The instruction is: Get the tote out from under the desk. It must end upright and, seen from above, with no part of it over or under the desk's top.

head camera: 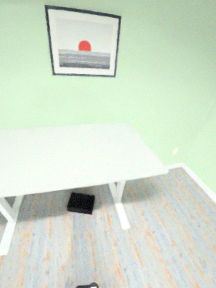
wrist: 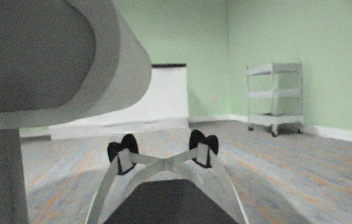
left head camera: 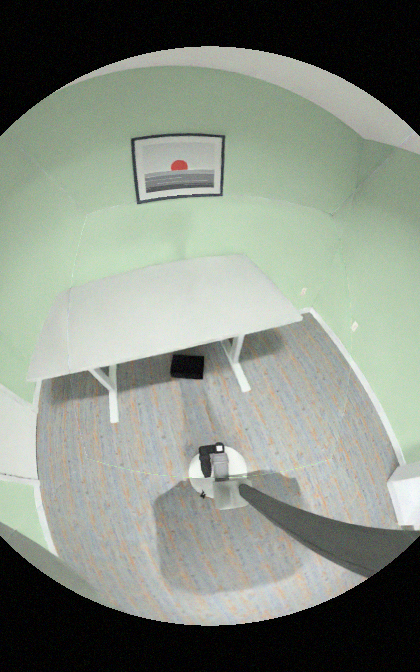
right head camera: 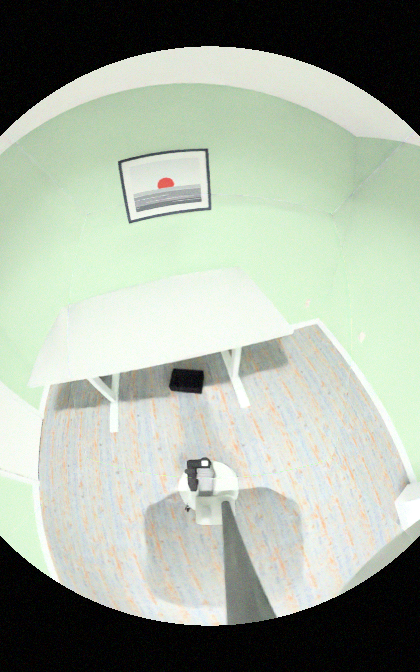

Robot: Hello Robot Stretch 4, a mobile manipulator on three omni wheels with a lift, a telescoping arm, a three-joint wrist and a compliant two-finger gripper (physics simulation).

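Places are measured from the robot's base along level axes (x ahead, y left, z up), in millimetres.
Where they show: gripper, fingertip midpoint: (wrist: 163,144).
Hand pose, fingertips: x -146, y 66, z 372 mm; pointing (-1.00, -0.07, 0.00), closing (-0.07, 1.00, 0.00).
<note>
After its pixels a point has its place.
The black tote (head camera: 81,203) @[z -25, x 986, y 203 mm] (left head camera: 187,367) (right head camera: 187,381) stands on the floor between the legs of the white desk (head camera: 75,155) @[z 922, x 808, y 173 mm] (left head camera: 170,310) (right head camera: 165,320), near the right leg. It looks upright. Its front part shows past the desk's front edge in the head views; whether the rest reaches farther back under the top is hard to tell. My gripper (wrist: 163,144) @[z 372, x -146, y 66 mm] is open in the wrist view, with floor showing between its two black fingertips. It is well away from the tote, which does not show in the wrist view.
The desk's white legs (left head camera: 114,400) (right head camera: 114,410) and right foot (head camera: 122,216) stand either side of the tote. A white cart (wrist: 274,95) @[z 386, x -2038, y 1057 mm] stands by the wall in the wrist view, with a white cabinet (wrist: 170,97) @[z 427, x -2847, y -3 mm] left of it. A white object (left head camera: 407,492) (right head camera: 410,505) is at the right.
</note>
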